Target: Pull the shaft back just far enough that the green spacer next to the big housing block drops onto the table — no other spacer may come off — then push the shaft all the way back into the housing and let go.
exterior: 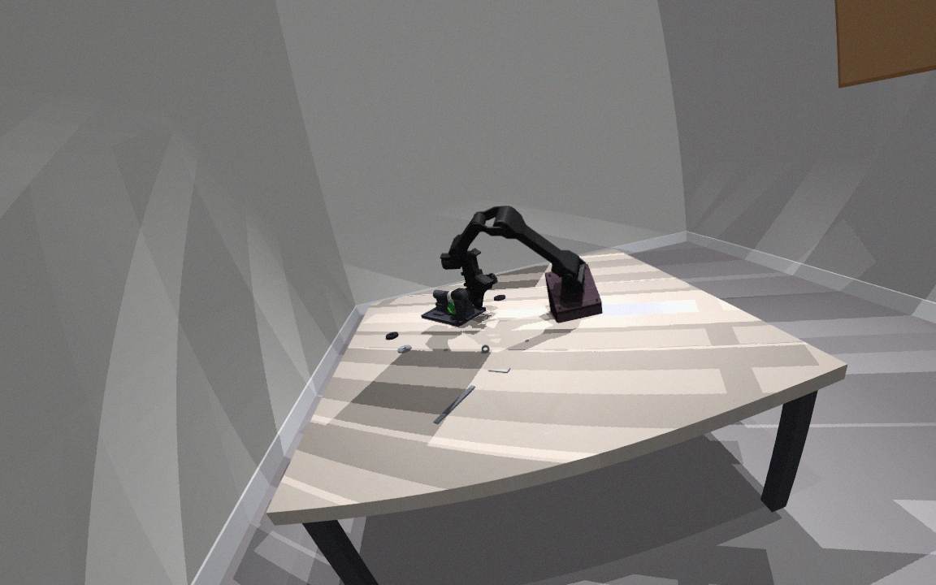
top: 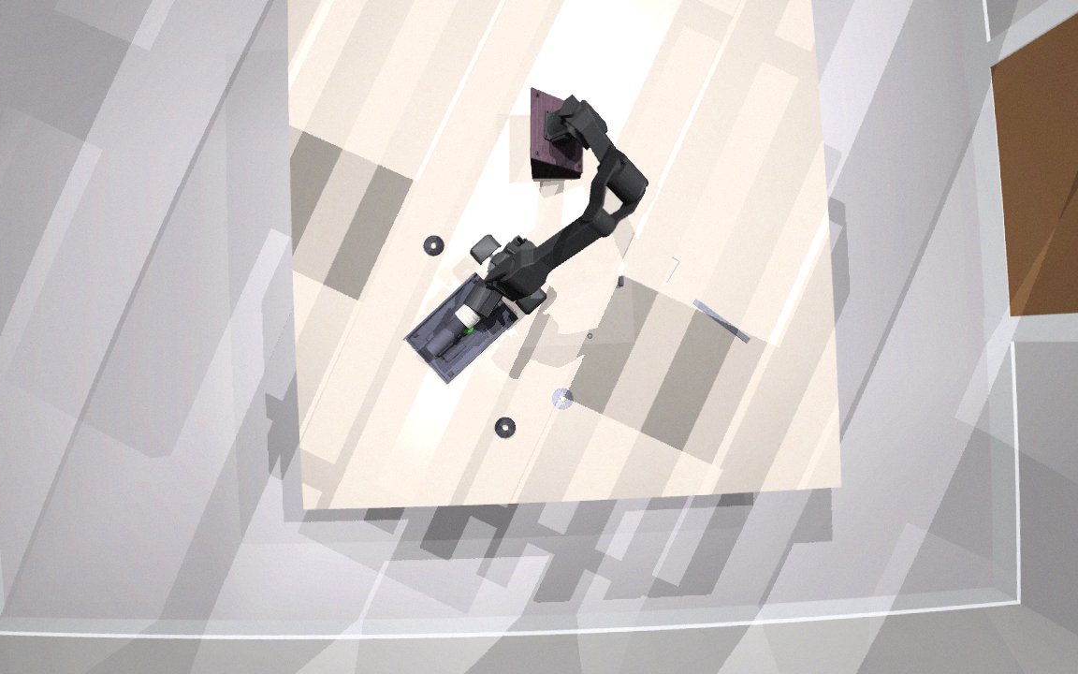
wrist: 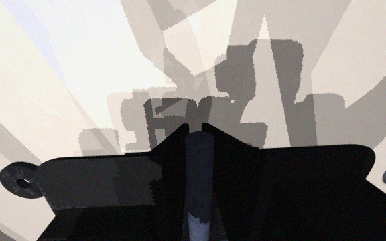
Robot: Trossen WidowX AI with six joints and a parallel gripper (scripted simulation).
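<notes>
Right now the grey shaft is 5 cm to the right of my gripper tip, 5 cm ahead of it and 3 cm above it. Round my gripper tip: green spacer 11 cm to the right, 11 cm ahead, 2 cm below; then grey metal bar 50 cm to the left, 7 cm ahead, 4 cm below; then white spacer 9 cm to the right, 9 cm ahead, 3 cm above.
</notes>
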